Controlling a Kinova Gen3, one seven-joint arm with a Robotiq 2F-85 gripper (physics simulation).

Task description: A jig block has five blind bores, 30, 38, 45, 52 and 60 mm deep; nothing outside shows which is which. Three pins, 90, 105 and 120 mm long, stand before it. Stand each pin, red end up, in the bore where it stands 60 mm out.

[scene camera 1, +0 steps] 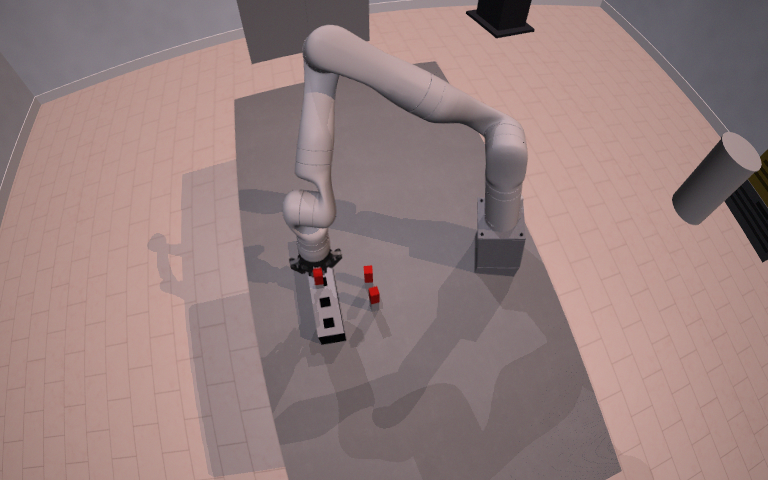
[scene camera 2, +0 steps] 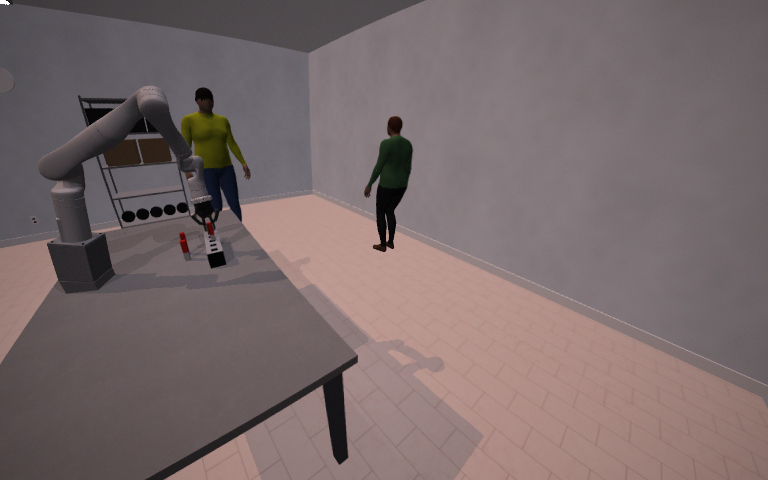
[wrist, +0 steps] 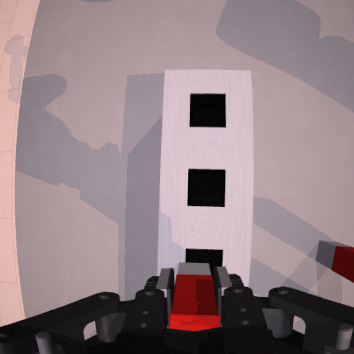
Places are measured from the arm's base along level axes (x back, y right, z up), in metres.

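Pixels of known places: gripper, fingertip midpoint: (scene camera 1: pixel 317 273) (scene camera 2: pixel 210 231) (wrist: pixel 193 282); arm's base, link origin: (scene camera 1: pixel 501 217) (scene camera 2: pixel 77 237).
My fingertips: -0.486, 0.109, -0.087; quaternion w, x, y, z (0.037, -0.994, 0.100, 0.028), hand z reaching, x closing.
Ahead of a thing's pixels: the offset from my fingertips to its top centre, as dx, dy, dz. "spot": to the spot under its first point. Level surfaces: height alone.
The light jig block {+0.003, -0.003, -0.053} (scene camera 1: pixel 334 312) (scene camera 2: pixel 216 259) (wrist: pixel 207 147) lies under my gripper; in the wrist view two square bores (wrist: pixel 207 110) (wrist: pixel 206 187) show fully and a third (wrist: pixel 204 257) partly. My gripper (scene camera 1: pixel 316 270) (scene camera 2: pixel 207 223) (wrist: pixel 193 282) is shut on a pin {-0.003, -0.012, +0.040} (scene camera 1: pixel 318 276) (scene camera 2: pixel 210 228) (wrist: pixel 195 295), upright, red end up, above the block's far part. Its lower end is hidden, so I cannot tell whether it is in a bore. Two other pins {+0.128, -0.038, -0.023} (scene camera 1: pixel 368 273) {+0.112, -0.107, -0.008} (scene camera 1: pixel 373 294) stand beside the block, red ends up; one pin {spot: +0.118, -0.034, -0.059} (wrist: pixel 344 262) shows at the wrist view's right edge.
The arm's base box (scene camera 1: pixel 498 251) (scene camera 2: pixel 82 263) stands on the grey table {dz -0.128} (scene camera 1: pixel 453 350) (scene camera 2: pixel 186 362), on the pins' side of the block. A person in yellow (scene camera 2: pixel 212 141) and a shelf rack (scene camera 2: pixel 148 193) are behind the table. A person in green (scene camera 2: pixel 394 161) stands on the floor.
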